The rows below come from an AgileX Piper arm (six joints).
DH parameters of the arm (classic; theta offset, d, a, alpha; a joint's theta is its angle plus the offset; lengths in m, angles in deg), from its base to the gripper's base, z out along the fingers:
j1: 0 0.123 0 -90
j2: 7.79 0 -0.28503 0
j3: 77.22 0 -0.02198 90
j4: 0 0.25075 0 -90
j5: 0 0 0 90
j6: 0 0.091 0 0
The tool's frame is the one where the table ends.
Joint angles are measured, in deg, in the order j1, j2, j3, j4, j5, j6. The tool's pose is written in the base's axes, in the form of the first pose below.
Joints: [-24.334 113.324 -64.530 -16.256 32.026 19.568]
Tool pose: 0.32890, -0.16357, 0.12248, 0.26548, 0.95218, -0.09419, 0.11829
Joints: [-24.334 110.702 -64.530 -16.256 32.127 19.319]
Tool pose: 0.32842, -0.16339, 0.13923, 0.26432, 0.94925, -0.09797, 0.13953
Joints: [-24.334 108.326 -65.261 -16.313 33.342 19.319]
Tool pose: 0.32829, -0.16388, 0.15693, 0.26631, 0.94567, -0.10299, 0.15547
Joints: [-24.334 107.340 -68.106 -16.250 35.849 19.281]
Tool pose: 0.33361, -0.16723, 0.17432, 0.27075, 0.94189, -0.10877, 0.16648
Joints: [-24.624 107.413 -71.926 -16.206 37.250 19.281]
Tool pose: 0.34282, -0.17404, 0.19025, 0.27631, 0.93598, -0.11416, 0.18593
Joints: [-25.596 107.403 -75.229 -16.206 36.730 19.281]
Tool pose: 0.35006, -0.18453, 0.20611, 0.28399, 0.92620, -0.11976, 0.21716
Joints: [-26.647 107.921 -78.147 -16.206 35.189 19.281]
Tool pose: 0.35715, -0.19559, 0.21776, 0.29000, 0.91564, -0.12455, 0.24897
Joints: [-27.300 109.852 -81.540 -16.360 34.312 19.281]
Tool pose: 0.36725, -0.20581, 0.22145, 0.29273, 0.90893, -0.12880, 0.26752
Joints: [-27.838 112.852 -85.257 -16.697 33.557 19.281]
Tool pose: 0.37941, -0.21670, 0.21851, 0.29365, 0.90461, -0.13317, 0.27878
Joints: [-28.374 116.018 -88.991 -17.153 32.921 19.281]
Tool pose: 0.39107, -0.22780, 0.21366, 0.29405, 0.90094, -0.13821, 0.28764
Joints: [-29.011 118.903 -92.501 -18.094 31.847 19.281]
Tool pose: 0.40124, -0.23957, 0.20976, 0.29157, 0.89639, -0.14680, 0.29987
